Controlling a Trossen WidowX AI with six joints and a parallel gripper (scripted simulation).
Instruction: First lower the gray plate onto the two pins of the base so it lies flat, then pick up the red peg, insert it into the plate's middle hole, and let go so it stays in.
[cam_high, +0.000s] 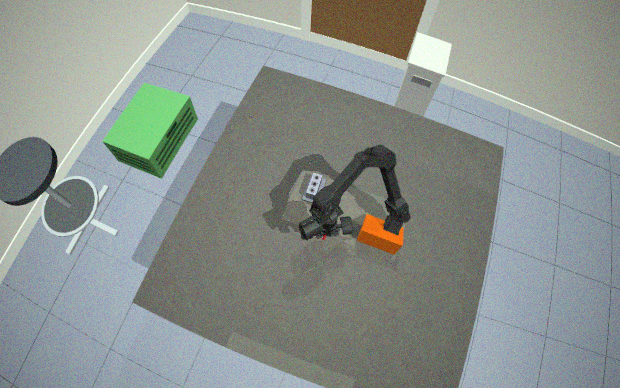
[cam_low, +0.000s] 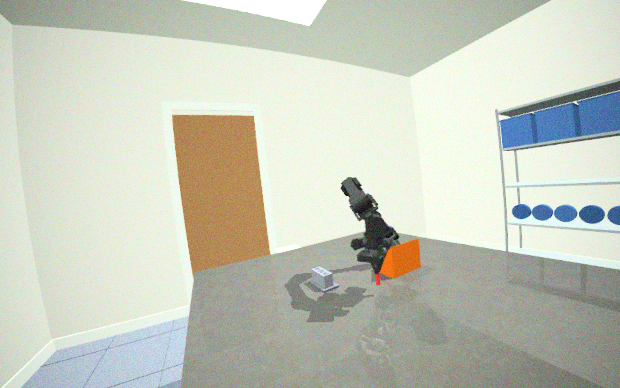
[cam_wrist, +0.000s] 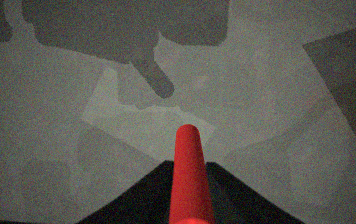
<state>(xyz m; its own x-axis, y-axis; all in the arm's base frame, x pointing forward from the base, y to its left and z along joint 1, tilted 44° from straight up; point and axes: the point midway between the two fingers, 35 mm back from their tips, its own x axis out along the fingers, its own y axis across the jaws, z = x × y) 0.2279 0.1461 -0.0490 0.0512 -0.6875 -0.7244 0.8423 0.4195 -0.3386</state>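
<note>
The gray plate is 190 mm to the right of my gripper tip, 130 mm ahead of it and 30 mm below it. From my gripper tip the other things lie so: red peg right at my gripper tip.
</note>
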